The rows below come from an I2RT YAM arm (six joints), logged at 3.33 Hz.
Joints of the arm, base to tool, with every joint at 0 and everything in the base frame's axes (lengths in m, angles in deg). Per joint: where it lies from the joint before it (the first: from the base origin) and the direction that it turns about. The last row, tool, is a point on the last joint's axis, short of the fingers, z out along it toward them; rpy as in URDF.
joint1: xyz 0 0 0.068 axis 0 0 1
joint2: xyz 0.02 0.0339 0.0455 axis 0 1 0
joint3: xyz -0.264 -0.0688 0 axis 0 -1 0
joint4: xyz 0.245 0.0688 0.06 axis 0 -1 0
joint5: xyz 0.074 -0.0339 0.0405 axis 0 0 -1
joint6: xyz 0.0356 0 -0.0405 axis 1 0 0
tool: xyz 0 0 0 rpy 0 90 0
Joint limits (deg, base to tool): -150..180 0..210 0..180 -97..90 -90..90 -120..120
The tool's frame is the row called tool.
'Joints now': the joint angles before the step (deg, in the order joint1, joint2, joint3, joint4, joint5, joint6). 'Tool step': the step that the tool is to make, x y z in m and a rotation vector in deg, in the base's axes. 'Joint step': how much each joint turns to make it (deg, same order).
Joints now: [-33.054, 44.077, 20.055, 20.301, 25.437, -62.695]
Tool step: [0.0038, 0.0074, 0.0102, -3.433, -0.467, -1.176]
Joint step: [3.386, -0.415, 0.750, 2.356, 4.651, -2.860]
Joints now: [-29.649, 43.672, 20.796, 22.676, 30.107, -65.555]
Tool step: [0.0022, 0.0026, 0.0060, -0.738, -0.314, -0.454]
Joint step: [1.345, 0.061, 1.002, -0.007, 1.797, -0.586]
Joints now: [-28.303, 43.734, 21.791, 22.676, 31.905, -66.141]
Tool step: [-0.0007, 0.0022, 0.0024, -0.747, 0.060, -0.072]
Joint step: [0.620, -0.647, 0.093, 0.000, 0.678, -0.829]
